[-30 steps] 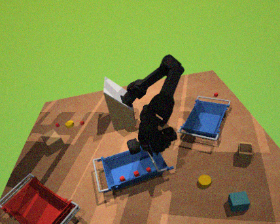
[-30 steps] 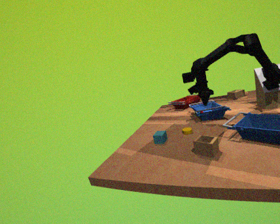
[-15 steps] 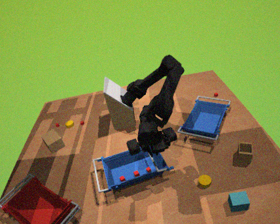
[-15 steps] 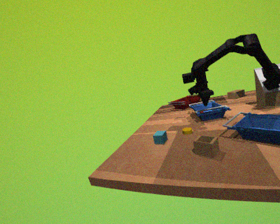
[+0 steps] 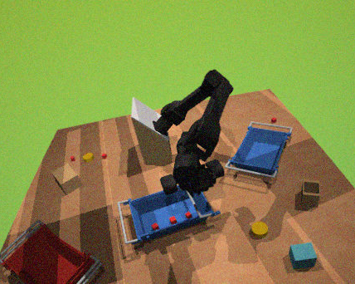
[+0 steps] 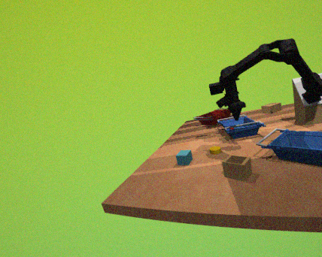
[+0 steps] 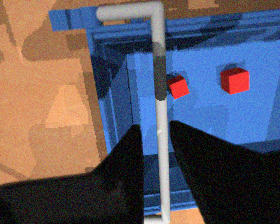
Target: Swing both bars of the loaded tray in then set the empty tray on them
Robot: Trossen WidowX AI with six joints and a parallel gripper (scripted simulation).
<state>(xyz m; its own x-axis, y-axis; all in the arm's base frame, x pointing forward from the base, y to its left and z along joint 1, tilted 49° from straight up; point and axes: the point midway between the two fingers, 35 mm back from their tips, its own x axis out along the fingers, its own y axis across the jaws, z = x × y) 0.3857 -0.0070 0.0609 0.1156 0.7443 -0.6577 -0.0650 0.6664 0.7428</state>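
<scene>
Now: gripper tip 32 cm to the right of the blue tray, 19 cm past it and 5 cm above it. Round my gripper tip: brown box 37 cm to the left, 8 cm below, 8 cm ahead; then tan block 49 cm to the right, 36 cm behind, 7 cm below; then teal cube 27 cm ahead, 22 cm to the left, 7 cm below.
</scene>
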